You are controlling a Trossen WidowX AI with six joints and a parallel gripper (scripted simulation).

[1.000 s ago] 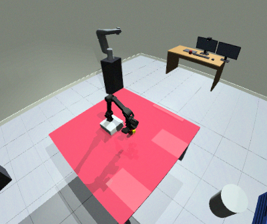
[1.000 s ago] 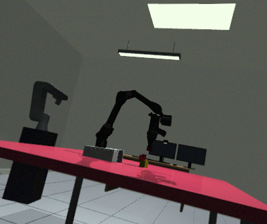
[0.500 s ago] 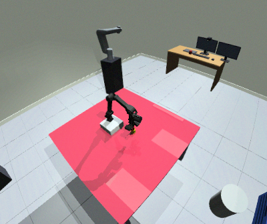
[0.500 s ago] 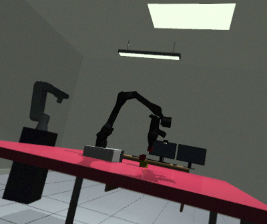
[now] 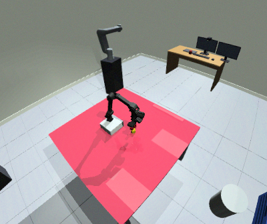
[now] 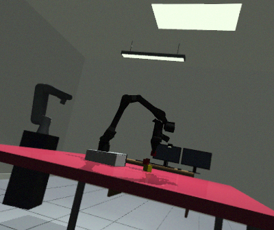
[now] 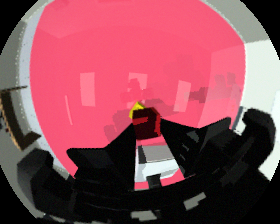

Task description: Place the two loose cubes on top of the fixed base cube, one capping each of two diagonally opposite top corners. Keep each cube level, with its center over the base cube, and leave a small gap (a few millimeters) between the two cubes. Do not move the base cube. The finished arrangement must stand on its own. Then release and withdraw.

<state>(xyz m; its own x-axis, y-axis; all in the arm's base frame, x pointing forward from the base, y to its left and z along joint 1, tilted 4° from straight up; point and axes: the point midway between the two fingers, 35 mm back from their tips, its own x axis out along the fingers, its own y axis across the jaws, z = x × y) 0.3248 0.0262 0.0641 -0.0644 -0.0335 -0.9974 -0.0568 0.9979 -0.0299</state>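
Right now the red cube is 4 cm behind my gripper tip and 6 cm below it. Also, from my gripper tip: yellow cube (2 cm behind, 10 cm below).
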